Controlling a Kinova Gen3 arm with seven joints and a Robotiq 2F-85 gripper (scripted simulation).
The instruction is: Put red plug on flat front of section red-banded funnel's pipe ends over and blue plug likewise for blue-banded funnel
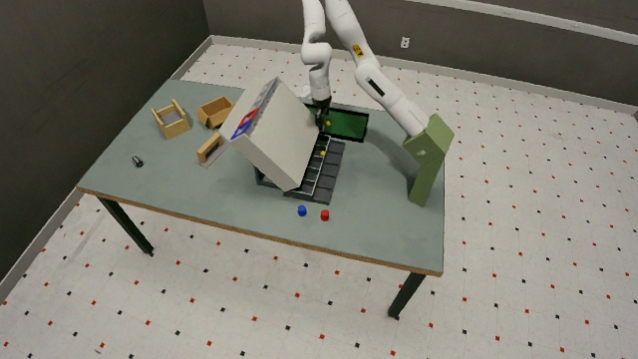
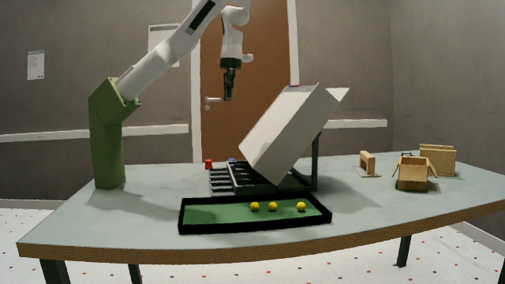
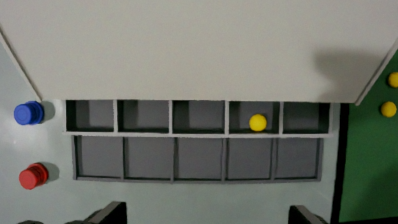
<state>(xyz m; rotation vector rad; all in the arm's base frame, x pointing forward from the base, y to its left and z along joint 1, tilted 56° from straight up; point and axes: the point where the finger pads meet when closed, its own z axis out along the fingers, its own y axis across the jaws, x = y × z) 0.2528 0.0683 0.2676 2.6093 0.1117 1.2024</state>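
Right now my hand is 3 cm short of the green marble tray, 33 cm to the left of it and 29 cm above it. From my hand the other things lie so: cardboard box (64 cm ahead, 21 cm to the right, 26 cm below); then white cover (15 cm ahead, 9 cm below); then wooden crate (86 cm ahead, 9 cm to the right, 25 cm below).
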